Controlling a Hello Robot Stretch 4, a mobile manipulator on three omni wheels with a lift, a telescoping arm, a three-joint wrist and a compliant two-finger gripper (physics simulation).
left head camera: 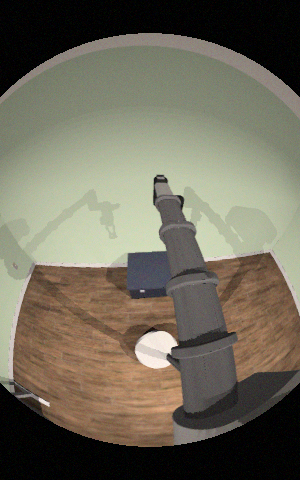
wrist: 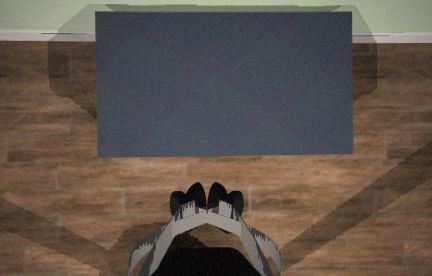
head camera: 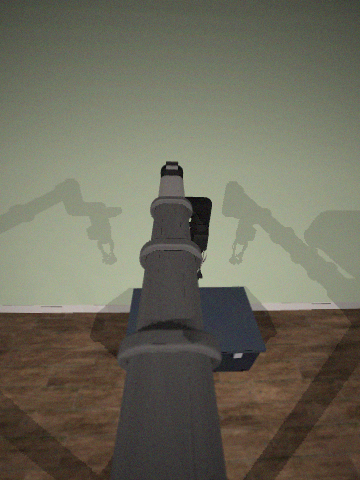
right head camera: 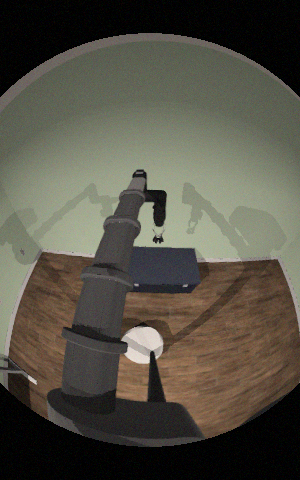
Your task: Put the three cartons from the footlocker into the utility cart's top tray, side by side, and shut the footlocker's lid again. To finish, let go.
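Where they show: gripper, fingertip midpoint: (wrist: pixel 207 198) (right head camera: pixel 157 242); robot's base, origin of the base link: (left head camera: pixel 155 348) (right head camera: pixel 142 343).
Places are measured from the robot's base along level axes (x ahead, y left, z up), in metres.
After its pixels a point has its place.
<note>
The dark blue footlocker (head camera: pixel 230 320) {x 0.815, y -0.390, z 0.324 m} (left head camera: pixel 149 270) {x 0.818, y 0.019, z 0.324 m} (right head camera: pixel 167 265) {x 0.829, y -0.216, z 0.325 m} (wrist: pixel 225 85) {x 0.847, y -0.143, z 0.325 m} stands on the floor against the green wall, its lid down flat. White latches show on its front in the head views. The cartons do not show. My gripper (head camera: pixel 200 274) (right head camera: pixel 158 240) {x 0.621, y -0.088, z 0.933 m} (wrist: pixel 207 198) {x 0.621, y -0.088, z 0.933 m} points down, high above the floor near the footlocker. Its black fingertips are together, with nothing seen between them, so it is shut. In the left head view the arm hides it. A whole utility cart does not show in any view.
My extended arm (head camera: pixel 170 400) {x 0.139, y -0.001, z 1.360 m} (left head camera: pixel 205 320) {x 0.115, y 0.001, z 1.360 m} (right head camera: pixel 100 310) {x 0.124, y -0.012, z 1.360 m} hides part of the footlocker in the head views. My round white base (left head camera: pixel 156 345) {x 0.041, y -0.002, z 0.187 m} (right head camera: pixel 142 337) {x 0.074, y -0.003, z 0.186 m} is in front of it. A thin pale-edged frame (left head camera: pixel 40 400) (right head camera: pixel 31 379) shows in part at the lower left; I cannot tell what it belongs to.
</note>
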